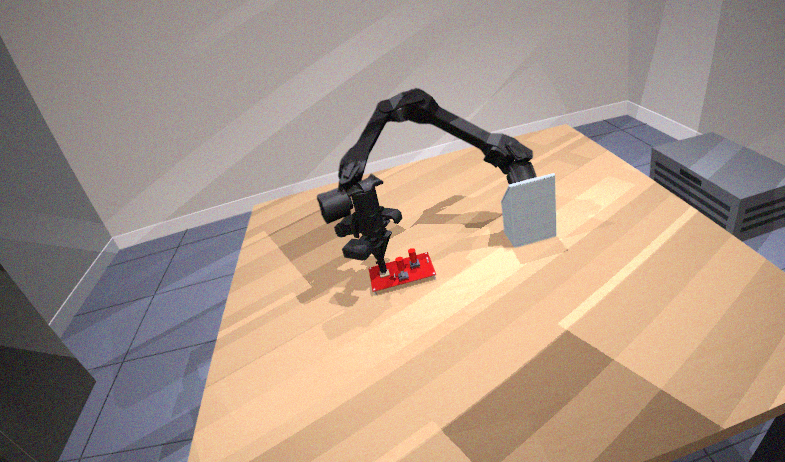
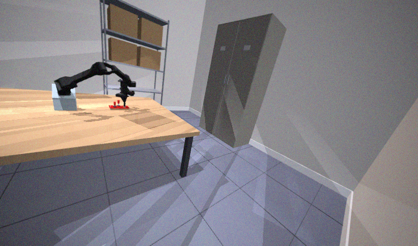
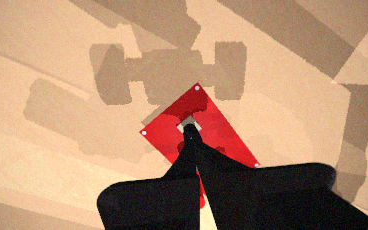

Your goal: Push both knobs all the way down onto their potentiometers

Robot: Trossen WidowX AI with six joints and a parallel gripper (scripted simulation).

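My gripper tip is 1 cm above the black knob.
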